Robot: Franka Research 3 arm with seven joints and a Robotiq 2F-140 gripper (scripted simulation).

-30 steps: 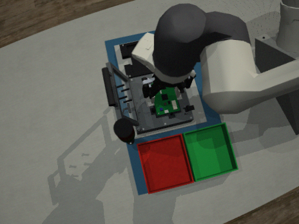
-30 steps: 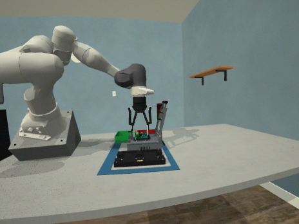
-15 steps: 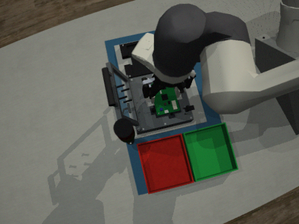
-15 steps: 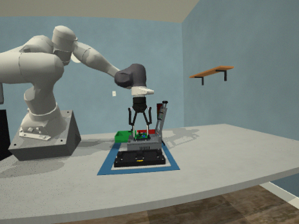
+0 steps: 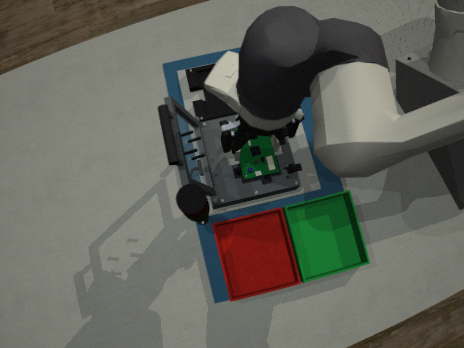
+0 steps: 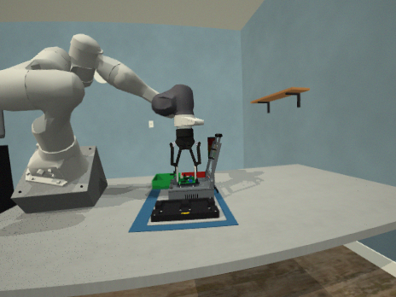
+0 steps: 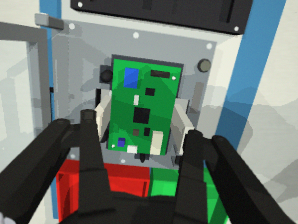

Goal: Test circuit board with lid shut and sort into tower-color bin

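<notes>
Now: hand 2 cm above the green circuit board. Round my hand: latch hook (5 cm behind, 7 cm to the left, 1 cm below); then clear lid (12 cm ahead, 2 cm to the right, 8 cm above); then tester plate (1 cm ahead, 1 cm to the left, 3 cm below).
</notes>
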